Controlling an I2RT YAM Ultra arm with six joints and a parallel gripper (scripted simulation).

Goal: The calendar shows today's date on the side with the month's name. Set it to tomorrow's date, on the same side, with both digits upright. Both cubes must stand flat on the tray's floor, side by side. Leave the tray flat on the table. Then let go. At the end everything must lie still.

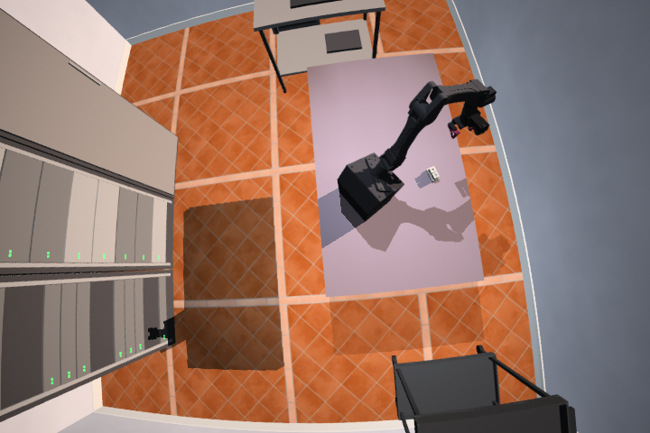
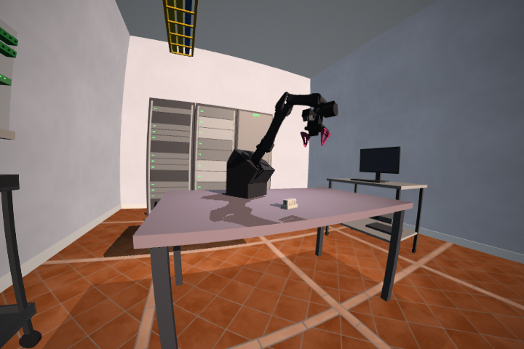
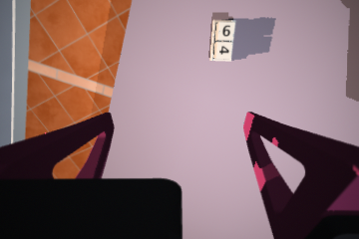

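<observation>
Right now my hand is 300 mm above the cream digit cube, 110 mm to the left of it and 50 mm past it. From my hand the other things lie so: cream tray (310 mm below, 90 mm to the right, 60 mm behind).
</observation>
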